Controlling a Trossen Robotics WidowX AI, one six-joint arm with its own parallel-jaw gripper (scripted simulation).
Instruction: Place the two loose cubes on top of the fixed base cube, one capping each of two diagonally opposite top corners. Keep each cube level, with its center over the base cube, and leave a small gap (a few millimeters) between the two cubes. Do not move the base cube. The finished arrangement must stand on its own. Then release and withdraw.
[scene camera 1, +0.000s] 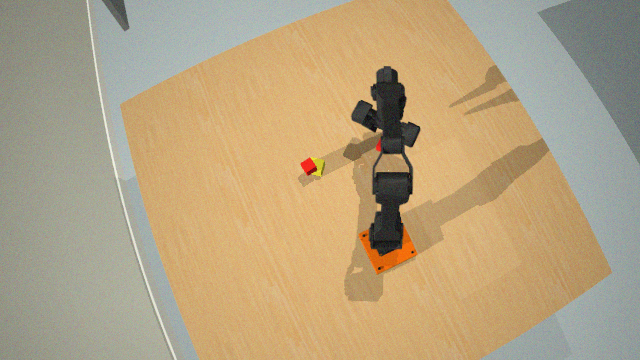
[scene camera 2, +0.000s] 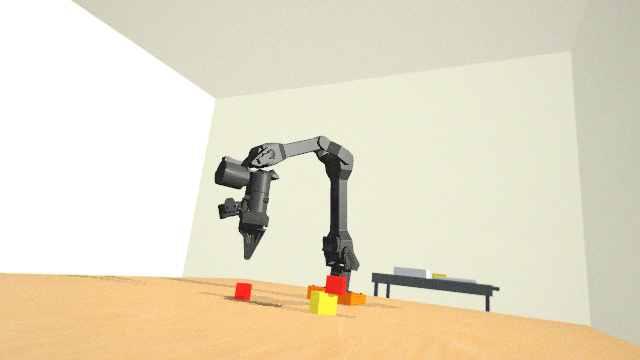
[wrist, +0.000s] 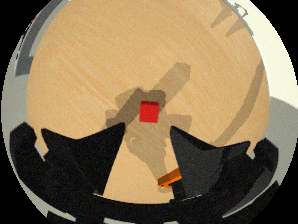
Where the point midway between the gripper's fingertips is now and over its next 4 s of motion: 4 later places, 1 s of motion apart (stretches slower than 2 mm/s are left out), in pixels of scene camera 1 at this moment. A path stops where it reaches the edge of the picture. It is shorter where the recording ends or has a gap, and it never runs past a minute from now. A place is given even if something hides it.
My gripper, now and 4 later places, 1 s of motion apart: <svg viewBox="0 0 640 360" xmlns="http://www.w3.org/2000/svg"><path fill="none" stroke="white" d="M384 135L383 143L383 140L382 130L351 136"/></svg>
